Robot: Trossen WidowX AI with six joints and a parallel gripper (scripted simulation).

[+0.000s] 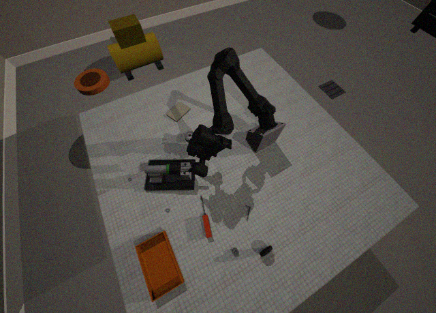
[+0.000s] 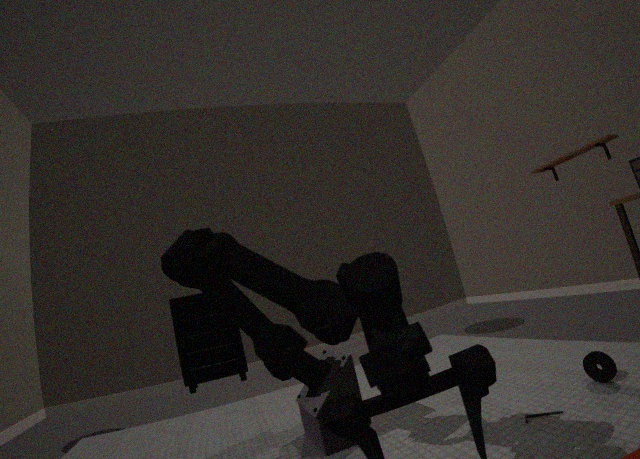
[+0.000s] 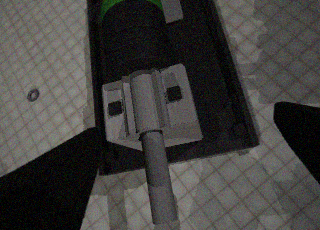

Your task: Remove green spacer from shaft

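Now: gripper tip 40 mm short of the grey shaft, 10 mm to the right of it and 20 mm above it. Also, from my gripper tip: dark spacer (70 mm ahead, 10 mm to the right, 20 mm below); beige pad (70 mm behind, 370 mm to the right, 100 mm below); green spacer (100 mm ahead, 20 mm to the right, 20 mm below).
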